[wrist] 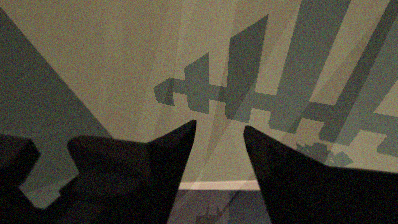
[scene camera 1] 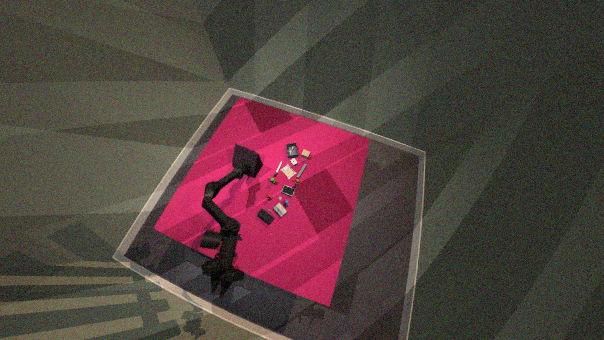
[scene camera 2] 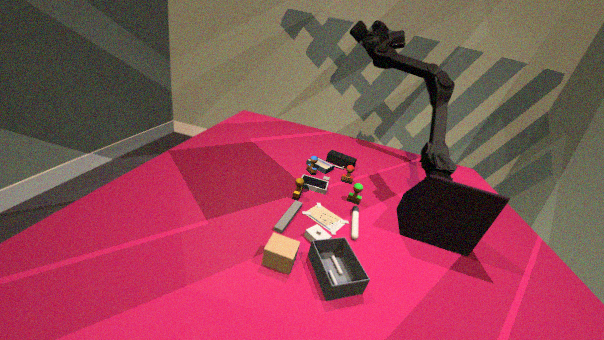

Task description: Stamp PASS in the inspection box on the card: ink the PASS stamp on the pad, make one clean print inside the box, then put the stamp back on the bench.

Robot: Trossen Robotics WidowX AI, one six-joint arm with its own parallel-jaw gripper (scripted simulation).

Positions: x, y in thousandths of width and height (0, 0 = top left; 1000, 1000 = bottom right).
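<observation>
I see a dark tray (scene camera 2: 564, 807), and it is 0.54 m from the lens. A tan box (scene camera 2: 464, 743) is 0.48 m from the lens, so the tan box is nearer to the lens than the dark tray.
</observation>
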